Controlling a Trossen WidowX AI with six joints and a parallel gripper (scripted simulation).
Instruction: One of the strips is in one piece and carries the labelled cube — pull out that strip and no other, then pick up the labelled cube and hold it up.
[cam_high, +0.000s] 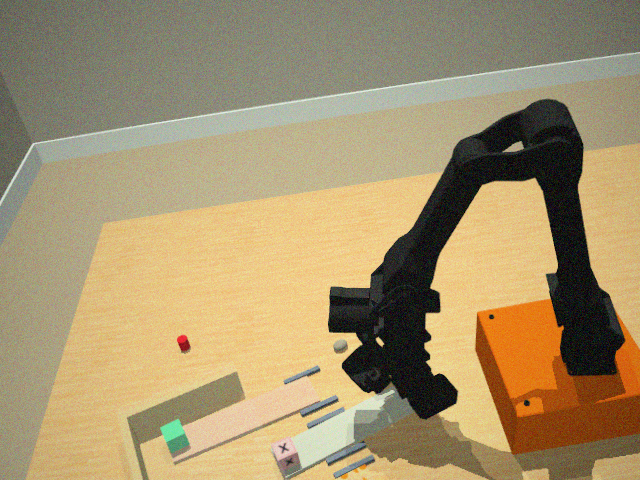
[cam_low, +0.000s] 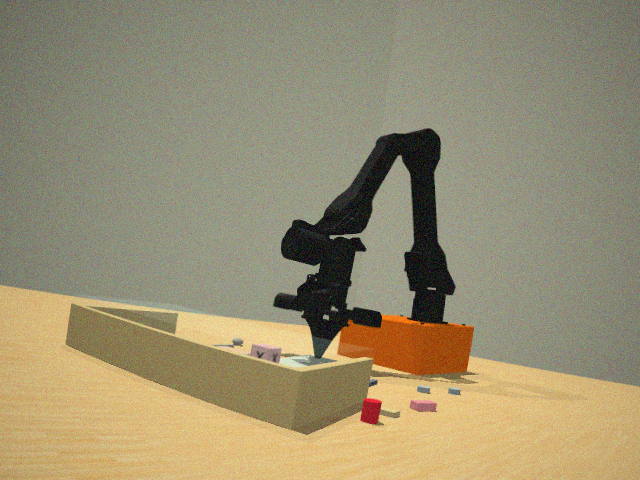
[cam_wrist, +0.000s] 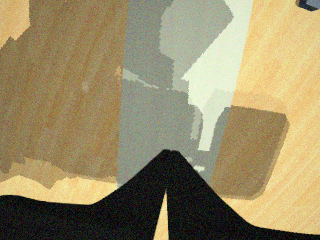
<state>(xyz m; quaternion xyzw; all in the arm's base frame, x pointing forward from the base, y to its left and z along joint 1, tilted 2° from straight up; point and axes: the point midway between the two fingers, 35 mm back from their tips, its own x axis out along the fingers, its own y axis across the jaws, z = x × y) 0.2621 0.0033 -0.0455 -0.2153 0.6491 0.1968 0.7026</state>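
My gripper tip is 8 cm short of the strip and 5 cm to the right of it. Round my gripper tip: pink block 31 cm to the left, 5 cm ahead; then grey pebble 11 cm ahead, 10 cm to the right.
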